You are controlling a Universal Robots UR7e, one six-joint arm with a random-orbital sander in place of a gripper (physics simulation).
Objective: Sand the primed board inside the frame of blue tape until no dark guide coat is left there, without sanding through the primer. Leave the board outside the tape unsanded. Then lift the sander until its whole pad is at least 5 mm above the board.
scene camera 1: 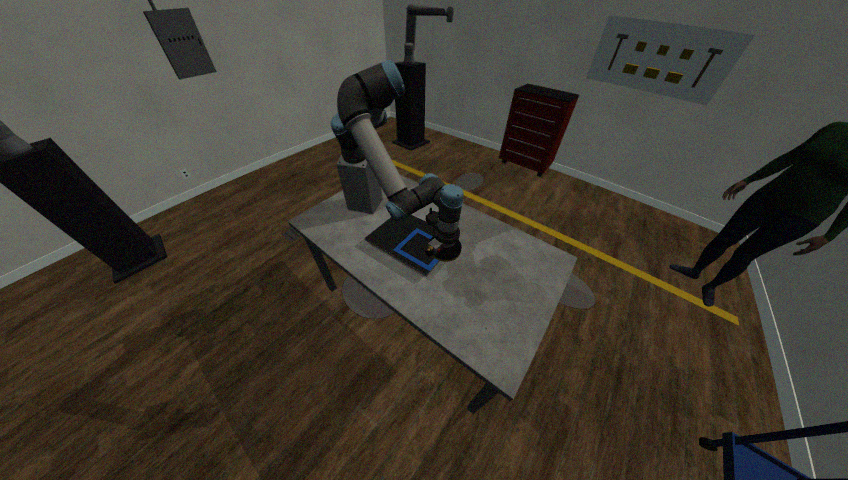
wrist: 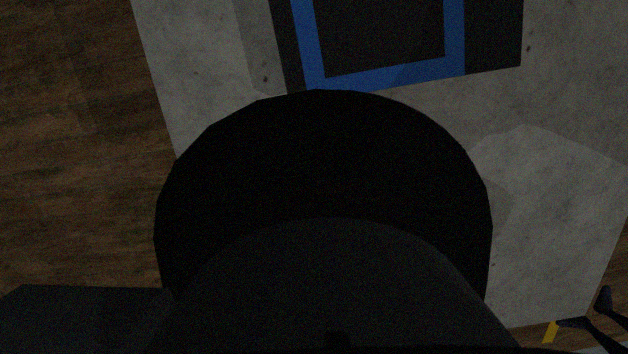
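Pixels of known places: arm's base, origin of the base link: (scene camera 1: 356,153).
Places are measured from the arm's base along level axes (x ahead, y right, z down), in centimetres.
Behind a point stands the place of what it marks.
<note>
The primed board (scene camera 1: 385,235) @[x 34.9, y 13.3, z 30.4 cm] (wrist: 492,37) @[x 61.3, y -7.9, z 30.5 cm] lies flat on the table, dark all over in both views. The frame of blue tape (scene camera 1: 407,239) @[x 45.6, y 7.4, z 30.4 cm] (wrist: 454,35) @[x 60.9, y -3.0, z 30.4 cm] is on it; the surface inside looks evenly dark, with no lighter sanded patch visible. My sander (scene camera 1: 449,249) (wrist: 320,160), mounted in place of a gripper, has a round black pad. In the scene view it overlaps the board's right end and hides a corner of the tape. In the wrist view the pad's edge overlaps the tape's near side. The pad's underside and its exact height are hidden.
The grey table (scene camera 1: 476,321) @[x 97.5, y 19.2, z 34.8 cm] (wrist: 545,200) @[x 86.6, y -26.3, z 34.8 cm] extends past the board. A person (scene camera 1: 767,196) stands at the right, beyond the yellow floor line (scene camera 1: 595,251). A red tool cabinet (scene camera 1: 537,130) stands at the back wall. A blue cart (scene camera 1: 728,455) shows at the lower right.
</note>
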